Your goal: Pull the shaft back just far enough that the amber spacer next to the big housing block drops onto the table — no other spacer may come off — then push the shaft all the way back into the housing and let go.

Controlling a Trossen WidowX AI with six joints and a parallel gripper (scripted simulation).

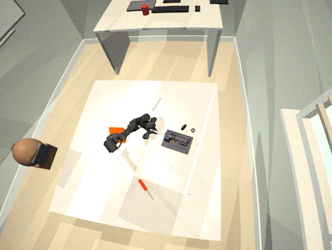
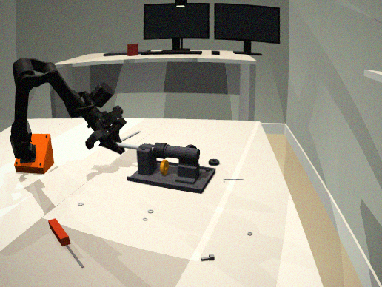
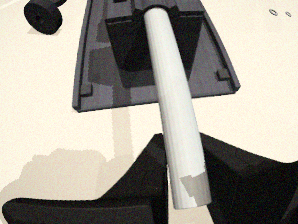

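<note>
Right now my gripper tip is 50 mm short of the grey shaft, 20 mm to the left of it and 20 mm below it. From my gripper tip the other things lie so: amber spacer 130 mm ahead, 60 mm to the right, 30 mm below; then thin rod 10 mm behind, 320 mm to the left, 50 mm below; then dark fixture 160 mm ahead, 70 mm to the right, 10 mm below.
</note>
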